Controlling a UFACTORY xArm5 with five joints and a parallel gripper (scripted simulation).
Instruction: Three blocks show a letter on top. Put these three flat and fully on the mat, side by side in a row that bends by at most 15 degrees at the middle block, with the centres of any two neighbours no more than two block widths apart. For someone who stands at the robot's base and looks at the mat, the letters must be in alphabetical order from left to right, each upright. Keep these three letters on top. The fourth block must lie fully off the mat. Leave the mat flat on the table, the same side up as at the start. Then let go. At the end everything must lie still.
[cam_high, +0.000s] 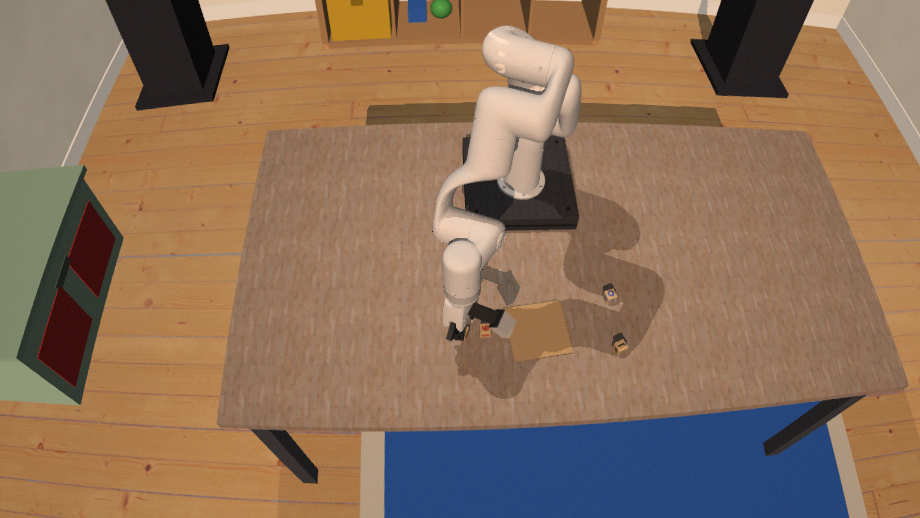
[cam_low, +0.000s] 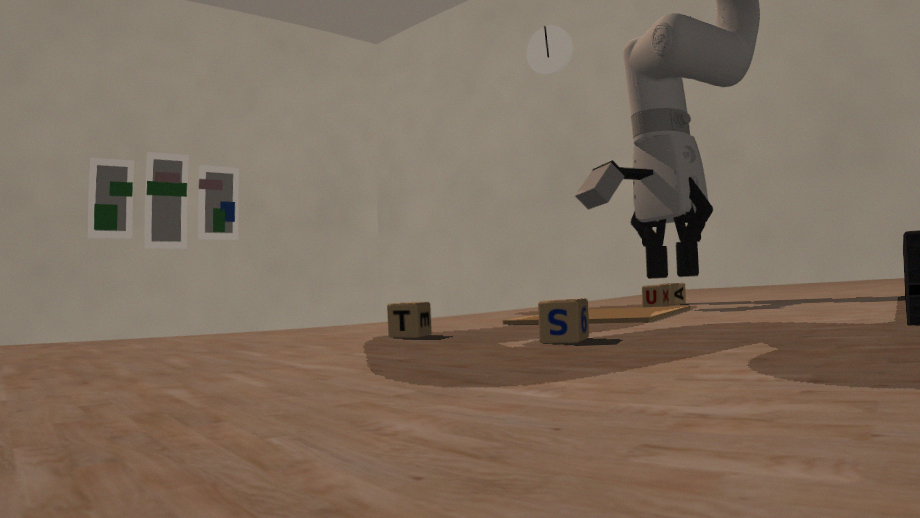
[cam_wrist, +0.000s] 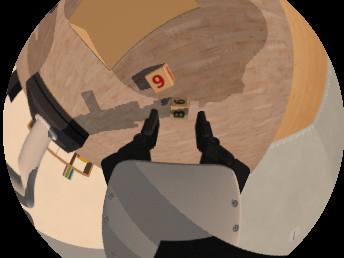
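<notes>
The letter block lies 5 cm to the left of my hand and 4 cm below it. From my hand the other things lie so: tan mat 18 cm to the left, 5 cm below.
</notes>
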